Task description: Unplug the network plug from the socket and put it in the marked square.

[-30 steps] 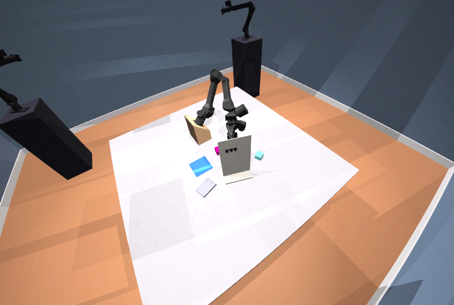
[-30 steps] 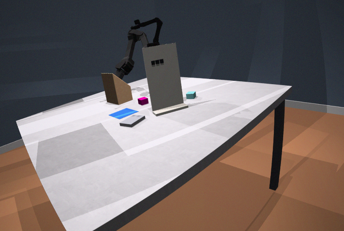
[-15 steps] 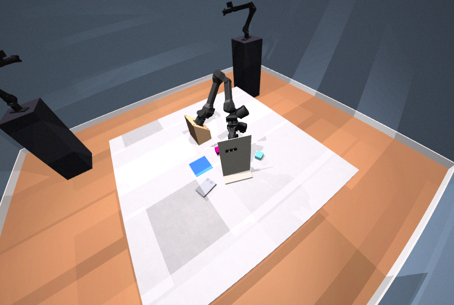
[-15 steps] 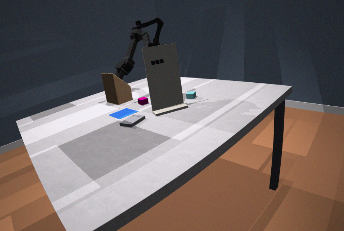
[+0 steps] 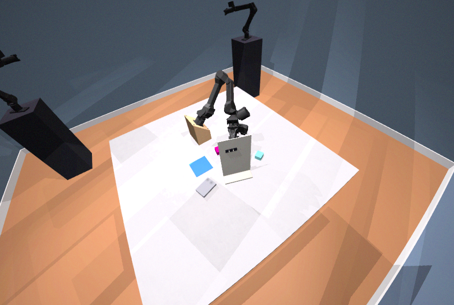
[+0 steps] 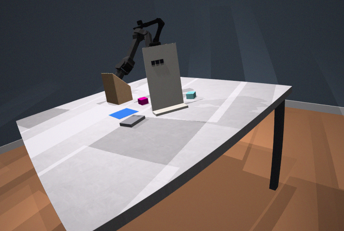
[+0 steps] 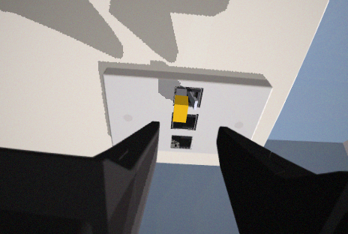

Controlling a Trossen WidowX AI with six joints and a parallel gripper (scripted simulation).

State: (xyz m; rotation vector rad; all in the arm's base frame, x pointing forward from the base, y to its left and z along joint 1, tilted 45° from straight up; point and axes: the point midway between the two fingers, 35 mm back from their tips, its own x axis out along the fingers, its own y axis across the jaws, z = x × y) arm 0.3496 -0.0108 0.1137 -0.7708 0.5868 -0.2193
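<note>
Right now the upright grey panel is 10 cm below my gripper tip, 5 cm ahead of it and 3 cm to the right of it. From my gripper tip the other things lie so: magenta cube: 23 cm below, 18 cm behind, 2 cm to the right; then teal cube: 23 cm below, 18 cm to the left, 2 cm ahead.
</note>
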